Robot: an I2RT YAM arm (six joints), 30 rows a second.
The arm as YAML. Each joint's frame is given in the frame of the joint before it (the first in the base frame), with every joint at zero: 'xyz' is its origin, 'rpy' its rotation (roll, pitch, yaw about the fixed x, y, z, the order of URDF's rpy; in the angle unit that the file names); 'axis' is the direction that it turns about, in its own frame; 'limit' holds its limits. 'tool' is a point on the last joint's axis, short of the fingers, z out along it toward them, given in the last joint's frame.
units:
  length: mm
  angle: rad
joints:
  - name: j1
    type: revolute
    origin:
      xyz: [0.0, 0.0, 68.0]
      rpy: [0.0, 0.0, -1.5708]
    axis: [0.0, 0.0, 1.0]
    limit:
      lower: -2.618
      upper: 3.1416
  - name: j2
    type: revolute
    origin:
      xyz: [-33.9, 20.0, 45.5]
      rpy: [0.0, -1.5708, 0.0]
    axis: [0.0, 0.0, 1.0]
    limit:
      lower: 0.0
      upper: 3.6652
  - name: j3
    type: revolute
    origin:
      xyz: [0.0, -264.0, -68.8]
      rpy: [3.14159, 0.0, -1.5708]
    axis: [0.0, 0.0, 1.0]
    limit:
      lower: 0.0
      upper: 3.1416
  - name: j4
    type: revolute
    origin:
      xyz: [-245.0, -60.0, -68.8]
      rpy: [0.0, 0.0, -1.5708]
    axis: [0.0, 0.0, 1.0]
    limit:
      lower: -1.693
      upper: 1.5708
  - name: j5
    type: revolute
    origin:
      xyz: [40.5, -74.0, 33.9]
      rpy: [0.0, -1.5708, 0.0]
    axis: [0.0, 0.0, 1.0]
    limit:
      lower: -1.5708
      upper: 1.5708
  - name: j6
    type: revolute
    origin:
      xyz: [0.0, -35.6, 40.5]
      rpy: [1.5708, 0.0, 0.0]
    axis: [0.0, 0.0, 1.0]
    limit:
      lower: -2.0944
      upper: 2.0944
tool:
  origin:
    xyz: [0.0, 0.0, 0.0]
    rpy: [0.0, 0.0, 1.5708]
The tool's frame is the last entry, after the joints.
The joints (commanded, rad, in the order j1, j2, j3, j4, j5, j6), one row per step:
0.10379, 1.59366, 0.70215, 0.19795, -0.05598, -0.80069
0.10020, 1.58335, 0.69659, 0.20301, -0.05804, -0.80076
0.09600, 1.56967, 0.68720, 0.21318, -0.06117, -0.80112
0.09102, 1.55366, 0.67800, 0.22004, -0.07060, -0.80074
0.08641, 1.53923, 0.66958, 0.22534, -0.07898, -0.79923
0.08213, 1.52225, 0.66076, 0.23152, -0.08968, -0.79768
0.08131, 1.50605, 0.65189, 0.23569, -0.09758, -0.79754
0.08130, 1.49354, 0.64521, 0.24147, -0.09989, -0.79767
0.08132, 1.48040, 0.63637, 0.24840, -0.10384, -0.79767
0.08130, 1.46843, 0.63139, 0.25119, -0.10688, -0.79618
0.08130, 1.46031, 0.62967, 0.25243, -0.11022, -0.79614
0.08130, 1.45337, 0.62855, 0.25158, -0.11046, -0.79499
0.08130, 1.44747, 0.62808, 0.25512, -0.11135, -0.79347
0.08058, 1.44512, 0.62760, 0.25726, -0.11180, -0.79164
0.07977, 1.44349, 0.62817, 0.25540, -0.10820, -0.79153
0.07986, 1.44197, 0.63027, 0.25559, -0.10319, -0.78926
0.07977, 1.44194, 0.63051, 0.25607, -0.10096, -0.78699
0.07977, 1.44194, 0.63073, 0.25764, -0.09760, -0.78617
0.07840, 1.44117, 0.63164, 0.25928, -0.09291, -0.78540
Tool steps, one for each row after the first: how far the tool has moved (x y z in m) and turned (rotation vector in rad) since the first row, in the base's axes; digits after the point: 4 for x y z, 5 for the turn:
-0.0012, -0.0012, 0.0018, 0.00225, -0.00964, -0.00195
-0.0030, -0.0025, 0.0040, 0.00534, -0.02388, -0.00349
-0.0052, -0.0039, 0.0065, 0.01274, -0.03688, -0.00132
-0.0073, -0.0052, 0.0086, 0.02000, -0.04746, -0.00023
-0.0095, -0.0063, 0.0114, 0.02886, -0.06095, 0.00309
-0.0120, -0.0065, 0.0137, 0.03467, -0.07194, 0.00859
-0.0137, -0.0066, 0.0157, 0.03685, -0.08340, 0.01066
-0.0159, -0.0066, 0.0173, 0.04007, -0.09437, 0.01401
-0.0175, -0.0066, 0.0194, 0.04378, -0.10371, 0.01570
-0.0183, -0.0066, 0.0212, 0.04635, -0.11113, 0.01851
-0.0190, -0.0066, 0.0227, 0.04776, -0.11589, 0.01811
-0.0192, -0.0066, 0.0244, 0.05014, -0.12455, 0.01811
-0.0193, -0.0068, 0.0251, 0.05210, -0.12825, 0.01677
-0.0194, -0.0072, 0.0256, 0.05006, -0.12880, 0.01299
-0.0191, -0.0073, 0.0266, 0.04925, -0.13255, 0.00776
-0.0190, -0.0074, 0.0268, 0.04981, -0.13309, 0.00455
-0.0188, -0.0075, 0.0270, 0.04866, -0.13496, 0.00137
-0.0185, -0.0081, 0.0276, 0.04673, -0.13847, -0.00419

